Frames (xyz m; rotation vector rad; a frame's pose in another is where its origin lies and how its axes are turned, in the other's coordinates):
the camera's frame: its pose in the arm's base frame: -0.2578 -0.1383 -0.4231 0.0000 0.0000 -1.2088
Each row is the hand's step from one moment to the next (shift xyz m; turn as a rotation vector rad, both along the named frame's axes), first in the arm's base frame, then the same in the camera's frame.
Working: the arm's base frame: its pose in the camera's frame: -0.0380 0.2901 0.4231 0.0000 0.0000 1.2088

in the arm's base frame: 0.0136 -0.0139 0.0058 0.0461 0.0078 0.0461
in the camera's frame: 0.0178 0.0078 0.0058 0.0090 0.0459 0.0461
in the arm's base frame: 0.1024 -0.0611 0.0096 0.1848 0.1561 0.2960
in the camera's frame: 0.0934 0.0741 0.0096 -0.0805 0.2281 0.2960
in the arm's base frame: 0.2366 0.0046 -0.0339 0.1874 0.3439 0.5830
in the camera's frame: 0.0795 0.2229 -0.0339 -0.2552 0.2970 0.5830
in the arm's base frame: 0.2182 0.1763 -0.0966 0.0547 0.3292 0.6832
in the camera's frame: -0.0876 0.2665 -0.0966 -0.2885 0.1677 0.6832
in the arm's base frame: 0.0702 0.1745 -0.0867 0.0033 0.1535 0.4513
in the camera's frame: -0.1383 0.1274 -0.0867 -0.1424 0.0574 0.4513
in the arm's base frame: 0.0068 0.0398 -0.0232 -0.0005 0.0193 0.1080
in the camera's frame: -0.0348 0.0205 -0.0232 -0.0182 0.0064 0.1080
